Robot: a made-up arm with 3 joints.
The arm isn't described. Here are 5 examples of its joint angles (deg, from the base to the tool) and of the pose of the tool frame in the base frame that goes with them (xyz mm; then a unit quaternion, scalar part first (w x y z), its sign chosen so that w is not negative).
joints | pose
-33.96 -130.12 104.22 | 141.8 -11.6 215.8 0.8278 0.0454 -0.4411 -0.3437
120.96 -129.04 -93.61 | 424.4 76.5 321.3 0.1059 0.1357 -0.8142 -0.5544
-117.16 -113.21 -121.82 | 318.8 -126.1 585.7 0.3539 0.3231 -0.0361 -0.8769
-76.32 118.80 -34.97 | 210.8 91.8 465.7 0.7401 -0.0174 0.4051 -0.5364
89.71 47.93 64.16 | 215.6 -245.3 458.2 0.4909 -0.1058 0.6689 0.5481
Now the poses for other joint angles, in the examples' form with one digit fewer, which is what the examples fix.
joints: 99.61 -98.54 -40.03
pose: 97 159 236 0.400 0.578 -0.648 -0.294
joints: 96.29 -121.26 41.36
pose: -3 -47 361 0.579 0.750 -0.187 -0.259
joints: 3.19 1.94 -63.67
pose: -104 -269 40 0.853 0.142 -0.429 0.262
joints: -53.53 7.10 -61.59
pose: -128 -278 78 0.853 -0.333 -0.364 0.170
